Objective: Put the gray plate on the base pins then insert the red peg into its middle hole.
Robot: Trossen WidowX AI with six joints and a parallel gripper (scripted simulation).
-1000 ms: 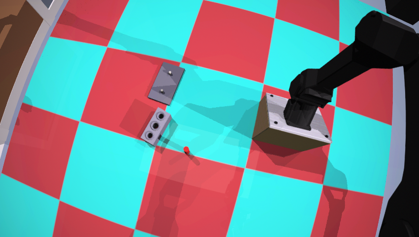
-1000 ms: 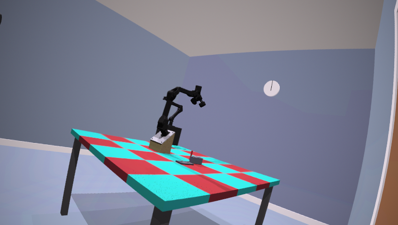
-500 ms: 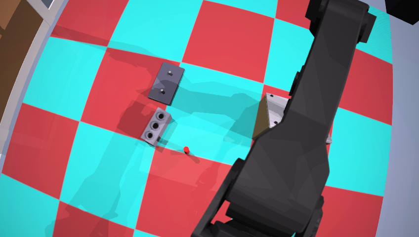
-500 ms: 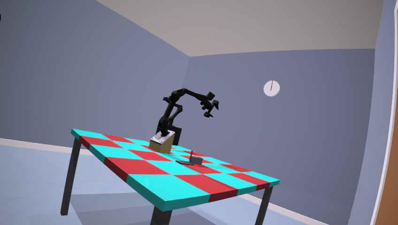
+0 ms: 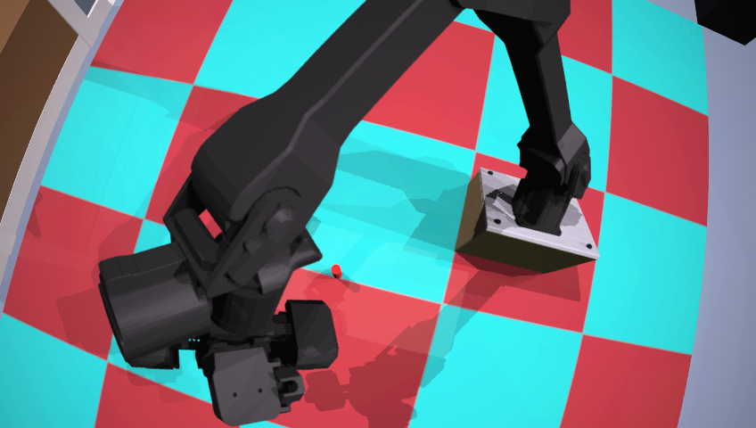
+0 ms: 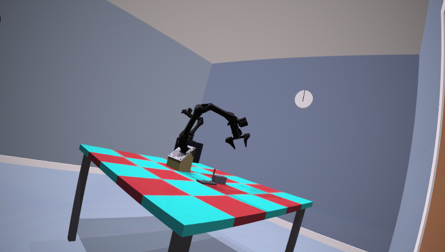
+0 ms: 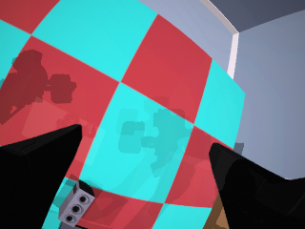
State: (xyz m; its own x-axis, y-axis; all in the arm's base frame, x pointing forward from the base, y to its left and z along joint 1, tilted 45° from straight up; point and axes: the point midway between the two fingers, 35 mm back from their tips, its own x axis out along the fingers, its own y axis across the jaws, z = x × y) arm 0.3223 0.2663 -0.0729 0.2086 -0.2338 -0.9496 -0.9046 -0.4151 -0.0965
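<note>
Right now the gray plate is 240 mm below my gripper tip, 190 mm to the right of it and 10 mm ahead of it. Also, from my gripper tip: dark base: 320 mm to the right, 270 mm below, 30 mm ahead; red peg: 230 mm below, 140 mm to the right, 80 mm behind.
</note>
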